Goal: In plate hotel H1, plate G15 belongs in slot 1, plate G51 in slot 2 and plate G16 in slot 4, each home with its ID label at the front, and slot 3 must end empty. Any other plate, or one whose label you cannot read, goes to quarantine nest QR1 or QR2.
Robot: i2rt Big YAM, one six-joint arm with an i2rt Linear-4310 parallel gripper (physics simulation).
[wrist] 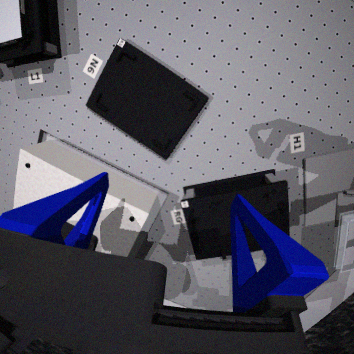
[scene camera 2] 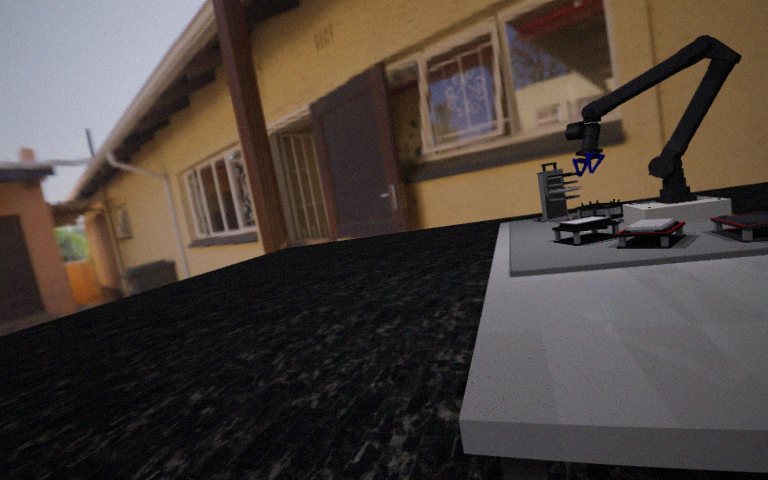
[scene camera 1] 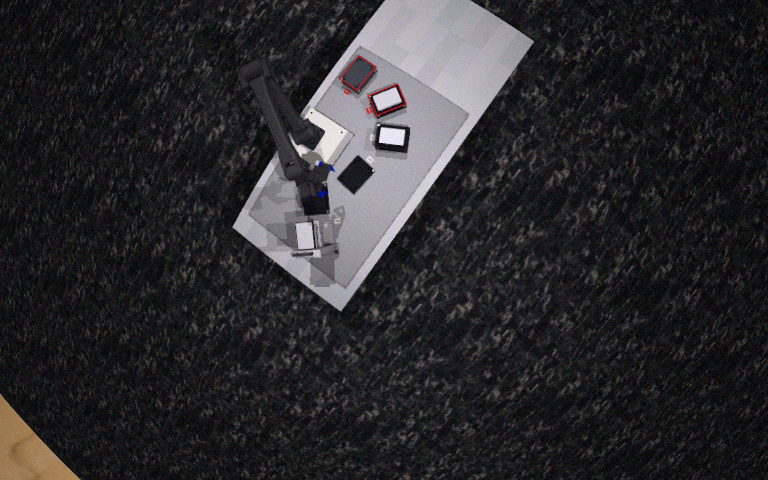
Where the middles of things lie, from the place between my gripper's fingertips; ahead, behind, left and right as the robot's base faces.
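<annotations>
My gripper is 19 cm above the black nest block [scene camera 1: 356, 174]. I also find my gripper 10 cm to the right of the block and 3 cm short of it.
</annotations>
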